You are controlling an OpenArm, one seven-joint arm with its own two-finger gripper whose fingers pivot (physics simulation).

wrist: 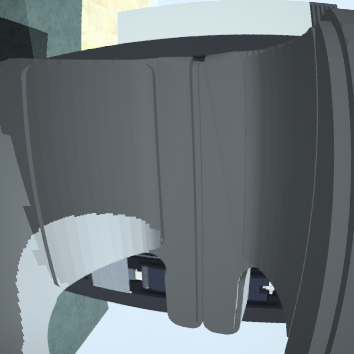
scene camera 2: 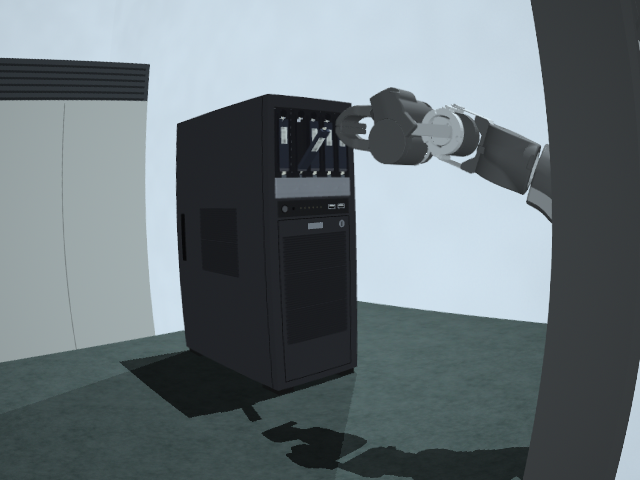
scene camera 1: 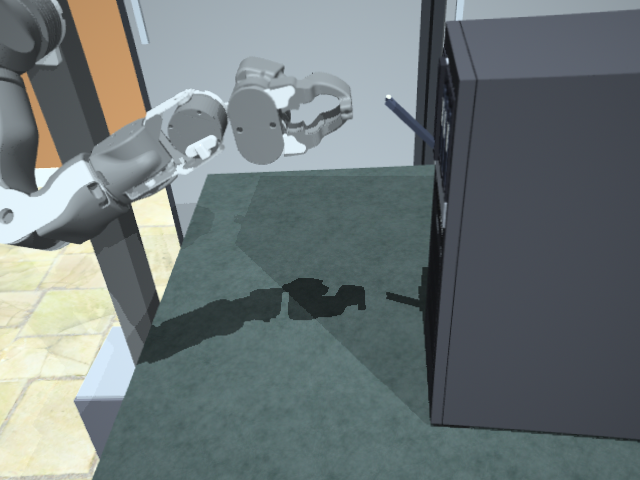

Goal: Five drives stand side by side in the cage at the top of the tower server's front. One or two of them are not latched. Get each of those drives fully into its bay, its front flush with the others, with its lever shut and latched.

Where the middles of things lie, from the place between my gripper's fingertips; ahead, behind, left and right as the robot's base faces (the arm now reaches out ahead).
Labels:
The tower server (scene camera 1: 524,327) lies 260 mm ahead of my hand, 170 mm below it and 30 mm to the right of it.

